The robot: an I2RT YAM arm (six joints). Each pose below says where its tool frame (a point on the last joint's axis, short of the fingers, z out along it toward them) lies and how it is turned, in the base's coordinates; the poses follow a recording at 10 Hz.
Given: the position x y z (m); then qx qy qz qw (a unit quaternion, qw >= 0).
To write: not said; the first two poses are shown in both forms.
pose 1, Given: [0.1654 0.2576 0.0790 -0.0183 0.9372 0.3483 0.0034]
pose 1, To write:
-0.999 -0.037 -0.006 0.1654
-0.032 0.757 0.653 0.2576
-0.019 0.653 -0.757 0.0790
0 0 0 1

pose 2, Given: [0.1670 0.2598 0.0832 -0.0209 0.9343 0.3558 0.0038]
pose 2, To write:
-0.999 -0.042 -0.008 0.1670
-0.036 0.746 0.665 0.2598
-0.022 0.665 -0.747 0.0832
0 0 0 1

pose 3, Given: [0.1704 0.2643 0.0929 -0.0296 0.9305 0.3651 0.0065]
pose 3, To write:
-0.998 -0.060 -0.010 0.1704
-0.050 0.732 0.680 0.2643
-0.034 0.679 -0.733 0.0929
0 0 0 1

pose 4, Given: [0.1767 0.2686 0.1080 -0.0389 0.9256 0.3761 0.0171]
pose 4, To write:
-0.996 -0.085 0.002 0.1767
-0.059 0.714 0.698 0.2686
-0.061 0.695 -0.717 0.1080
0 0 0 1

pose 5, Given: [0.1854 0.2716 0.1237 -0.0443 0.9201 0.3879 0.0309]
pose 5, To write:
-0.994 -0.105 0.022 0.1854
-0.058 0.695 0.717 0.2716
-0.091 0.711 -0.697 0.1237
0 0 0 1

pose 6, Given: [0.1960 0.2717 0.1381 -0.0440 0.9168 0.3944 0.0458]
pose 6, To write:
-0.992 -0.117 0.049 0.1960
-0.045 0.685 0.727 0.2717
-0.119 0.719 -0.685 0.1381
0 0 0 1

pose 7, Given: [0.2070 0.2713 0.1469 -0.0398 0.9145 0.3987 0.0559]
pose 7, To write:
-0.991 -0.117 0.071 0.2070
-0.028 0.679 0.734 0.2713
-0.134 0.725 -0.676 0.1469
0 0 0 1

